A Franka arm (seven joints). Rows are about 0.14 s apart.
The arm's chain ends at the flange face. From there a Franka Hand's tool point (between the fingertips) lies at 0.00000 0.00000 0.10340 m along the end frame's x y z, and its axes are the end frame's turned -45 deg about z.
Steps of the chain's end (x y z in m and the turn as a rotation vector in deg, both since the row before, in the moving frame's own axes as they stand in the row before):
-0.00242, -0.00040, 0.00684, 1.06, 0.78, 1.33
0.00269, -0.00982, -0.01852, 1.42, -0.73, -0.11
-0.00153, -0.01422, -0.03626, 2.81, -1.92, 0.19
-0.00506, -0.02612, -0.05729, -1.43, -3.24, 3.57
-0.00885, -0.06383, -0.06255, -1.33, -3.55, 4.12
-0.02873, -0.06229, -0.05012, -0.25, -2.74, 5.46
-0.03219, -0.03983, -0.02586, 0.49, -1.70, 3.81
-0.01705, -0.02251, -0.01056, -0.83, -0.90, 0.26
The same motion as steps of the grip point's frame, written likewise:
0.00092, -0.00232, 0.00681, 0.20, 1.30, 1.33
0.00972, -0.00779, -0.01856, 1.52, 0.49, -0.11
0.01012, -0.01717, -0.03644, 3.34, 0.63, 0.19
0.00901, -0.02454, -0.05749, 1.28, -3.30, 3.57
0.03276, -0.05444, -0.06278, 1.57, -3.45, 4.12
0.02007, -0.06771, -0.05024, 1.76, -2.11, 5.46
0.00395, -0.05377, -0.02591, 1.55, -0.86, 3.81
0.00165, -0.02807, -0.01058, 0.05, -1.22, 0.26

